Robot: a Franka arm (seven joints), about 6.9 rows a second.
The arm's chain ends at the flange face. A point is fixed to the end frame.
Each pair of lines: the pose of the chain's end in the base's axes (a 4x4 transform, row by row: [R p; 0 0 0 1], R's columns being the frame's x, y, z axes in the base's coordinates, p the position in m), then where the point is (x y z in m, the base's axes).
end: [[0.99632, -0.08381, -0.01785, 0.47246], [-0.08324, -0.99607, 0.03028, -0.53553], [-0.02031, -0.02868, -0.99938, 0.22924], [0, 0, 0, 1]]
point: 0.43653 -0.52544 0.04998
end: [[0.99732, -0.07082, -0.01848, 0.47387], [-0.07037, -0.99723, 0.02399, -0.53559], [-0.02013, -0.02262, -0.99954, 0.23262], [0, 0, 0, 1]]
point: 0.43776 -0.52705 0.05331
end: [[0.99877, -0.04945, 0.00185, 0.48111], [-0.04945, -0.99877, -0.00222, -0.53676], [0.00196, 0.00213, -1.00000, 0.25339], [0, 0, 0, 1]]
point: 0.44858 -0.53363 0.07322
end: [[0.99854, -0.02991, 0.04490, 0.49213], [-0.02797, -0.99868, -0.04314, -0.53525], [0.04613, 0.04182, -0.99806, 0.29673], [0, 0, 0, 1]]
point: 0.46732 -0.54020 0.11538
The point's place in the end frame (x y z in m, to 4 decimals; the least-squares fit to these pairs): -0.0330 -0.0019 0.1801
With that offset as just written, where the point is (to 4 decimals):
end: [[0.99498, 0.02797, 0.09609, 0.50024], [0.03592, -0.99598, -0.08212, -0.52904], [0.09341, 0.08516, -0.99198, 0.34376], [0, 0, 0, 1]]
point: 0.4847 -0.5431 0.1619
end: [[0.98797, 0.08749, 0.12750, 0.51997], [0.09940, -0.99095, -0.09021, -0.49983], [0.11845, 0.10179, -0.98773, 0.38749], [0, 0, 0, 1]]
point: 0.5102 -0.5175 0.2055
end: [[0.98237, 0.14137, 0.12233, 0.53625], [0.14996, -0.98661, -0.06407, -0.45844], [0.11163, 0.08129, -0.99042, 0.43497], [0, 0, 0, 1]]
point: 0.5256 -0.4731 0.2528
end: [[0.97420, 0.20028, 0.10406, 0.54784], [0.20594, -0.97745, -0.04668, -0.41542], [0.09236, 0.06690, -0.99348, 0.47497], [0, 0, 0, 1]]
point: 0.5341 -0.4288 0.2929
